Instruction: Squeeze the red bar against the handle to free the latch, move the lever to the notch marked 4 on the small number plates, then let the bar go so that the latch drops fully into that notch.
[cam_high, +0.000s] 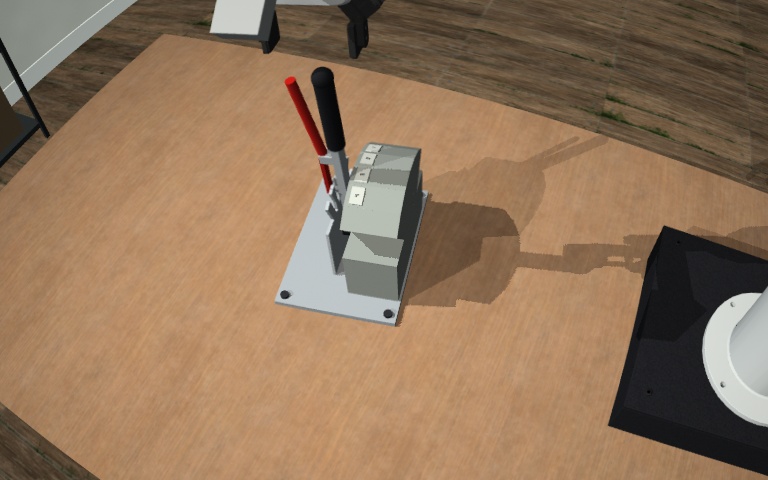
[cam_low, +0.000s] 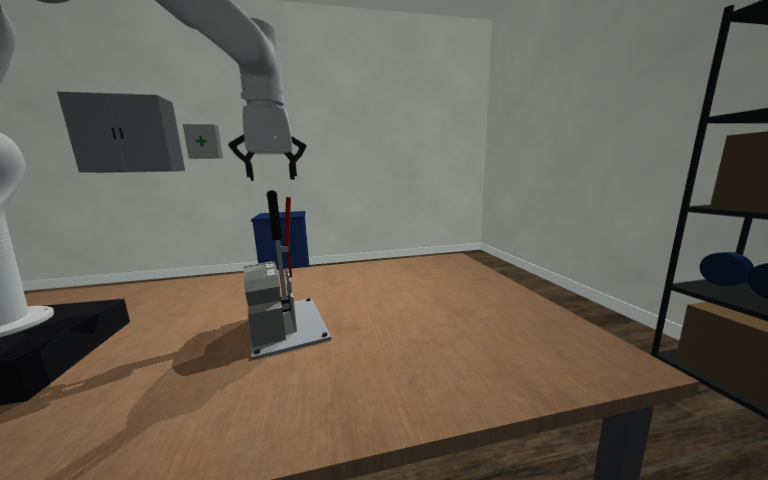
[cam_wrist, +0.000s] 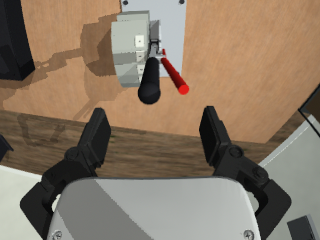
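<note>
The red bar is 2 cm ahead of my hand, 1 cm to the right of it and 18 cm below it.
</note>
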